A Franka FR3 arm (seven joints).
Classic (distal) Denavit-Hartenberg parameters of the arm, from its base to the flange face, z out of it. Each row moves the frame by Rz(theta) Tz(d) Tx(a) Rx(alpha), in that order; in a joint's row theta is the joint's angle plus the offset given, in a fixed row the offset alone. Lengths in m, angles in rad.
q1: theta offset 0; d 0.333; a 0; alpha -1.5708
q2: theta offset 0; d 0; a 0; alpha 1.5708
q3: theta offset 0; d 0.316; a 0.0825; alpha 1.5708
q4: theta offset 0; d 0; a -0.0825; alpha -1.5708
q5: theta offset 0; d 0.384; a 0; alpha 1.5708
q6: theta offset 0; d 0; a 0.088; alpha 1.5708
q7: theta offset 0; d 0.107; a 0; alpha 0
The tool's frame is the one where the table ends.
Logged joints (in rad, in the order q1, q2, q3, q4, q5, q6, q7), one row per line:
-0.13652 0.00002 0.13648 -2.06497 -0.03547 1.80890 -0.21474
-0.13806 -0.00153 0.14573 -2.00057 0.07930 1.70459 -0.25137
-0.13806 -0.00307 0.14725 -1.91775 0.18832 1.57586 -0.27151
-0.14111 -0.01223 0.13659 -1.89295 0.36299 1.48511 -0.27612
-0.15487 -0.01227 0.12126 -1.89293 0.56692 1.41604 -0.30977
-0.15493 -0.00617 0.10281 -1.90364 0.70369 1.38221 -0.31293
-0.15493 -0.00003 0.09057 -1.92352 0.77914 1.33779 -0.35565
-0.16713 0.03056 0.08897 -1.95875 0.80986 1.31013 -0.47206
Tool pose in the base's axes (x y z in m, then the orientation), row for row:
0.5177 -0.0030 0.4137 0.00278 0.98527 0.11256 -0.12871
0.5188 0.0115 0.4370 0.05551 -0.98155 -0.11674 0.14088
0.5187 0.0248 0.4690 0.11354 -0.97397 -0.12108 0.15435
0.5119 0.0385 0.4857 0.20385 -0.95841 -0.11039 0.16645
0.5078 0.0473 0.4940 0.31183 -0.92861 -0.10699 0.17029
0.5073 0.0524 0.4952 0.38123 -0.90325 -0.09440 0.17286
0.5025 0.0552 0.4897 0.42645 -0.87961 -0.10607 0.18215
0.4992 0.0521 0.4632 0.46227 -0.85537 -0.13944 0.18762
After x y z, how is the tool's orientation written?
As a quaternion, w x y z.
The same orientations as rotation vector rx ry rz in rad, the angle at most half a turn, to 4 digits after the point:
3.0898 0.3530 -0.4036
-2.9792 -0.3543 0.4276
-2.8567 -0.3551 0.4527
-2.6736 -0.3079 0.4643
-2.4505 -0.2823 0.4494
-2.3052 -0.2409 0.4412
-2.1982 -0.2651 0.4552
-2.1034 -0.3429 0.4614

